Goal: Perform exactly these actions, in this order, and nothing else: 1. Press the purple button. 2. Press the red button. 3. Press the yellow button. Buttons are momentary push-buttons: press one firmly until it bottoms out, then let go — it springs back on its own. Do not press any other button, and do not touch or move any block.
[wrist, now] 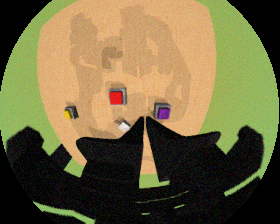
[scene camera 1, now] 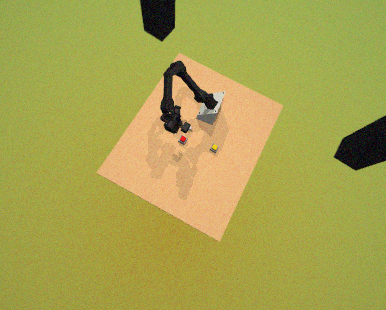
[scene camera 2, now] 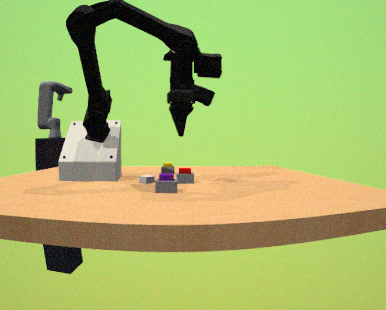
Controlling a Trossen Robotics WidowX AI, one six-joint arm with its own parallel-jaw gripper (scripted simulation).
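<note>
Gripper (scene camera 2: 181, 136) shut, holding nothing. Wrist view: gripper (wrist: 144, 119) visible too.
</note>
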